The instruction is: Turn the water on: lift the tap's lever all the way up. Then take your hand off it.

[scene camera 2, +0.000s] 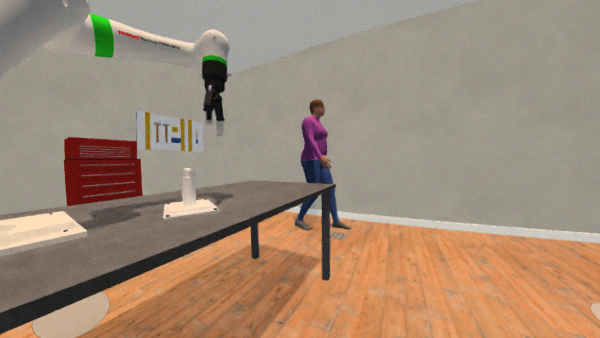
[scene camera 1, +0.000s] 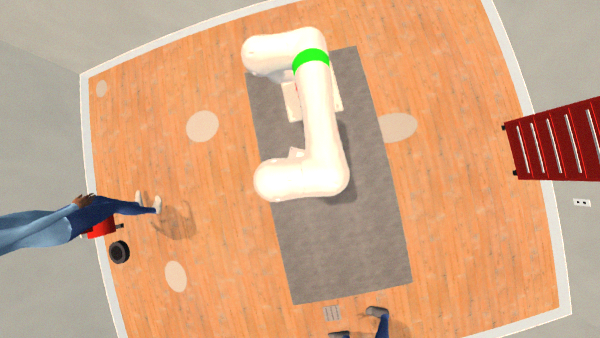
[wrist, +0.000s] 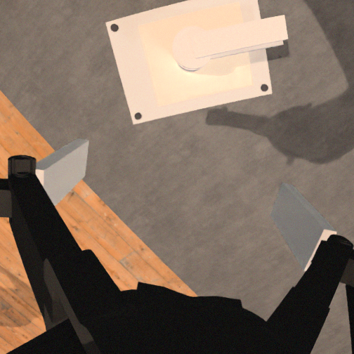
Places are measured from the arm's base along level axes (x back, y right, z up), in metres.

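Pixels of known places: gripper, fingertip midpoint: (scene camera 2: 215,133).
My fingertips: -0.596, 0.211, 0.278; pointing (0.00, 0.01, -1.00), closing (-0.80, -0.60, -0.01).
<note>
Behind a point stands the place of what it marks, as x, y, z.
The white tap (scene camera 2: 188,189) {-0.510, 0.158, 0.063} (wrist: 191,50) stands upright on its pale base plate (scene camera 2: 172,211) (wrist: 125,75) (scene camera 1: 296,151) {-0.433, 0.175, -0.007}. In the wrist view, the lever (wrist: 245,36) is a flat pale bar reaching right from the post's top, with another narrow edge just beneath it; its tilt cannot be told. In scene camera 1, the arm hides the tap, and a small corner of its plate shows. My gripper (scene camera 2: 214,125) {-0.596, 0.211, 0.278} (wrist: 183,178) is open and empty, pointing down high above the table, well above the tap and apart from it. It is hidden under the arm in scene camera 1.
The tap's plate lies on the grey table (scene camera 1: 345,250) {-1.151, 0.017, -0.015} (scene camera 2: 270,189) {-1.062, 0.139, -0.015}. The robot's pale base plate (scene camera 1: 292,102) {-0.099, 0.121, 0.000} (scene camera 2: 45,231) {-0.167, 0.090, 0.000} is on the same table. A red tool chest (scene camera 1: 555,145) (scene camera 2: 103,177) stands beyond it. A person in purple (scene camera 2: 314,137) stands past the table's far end.
</note>
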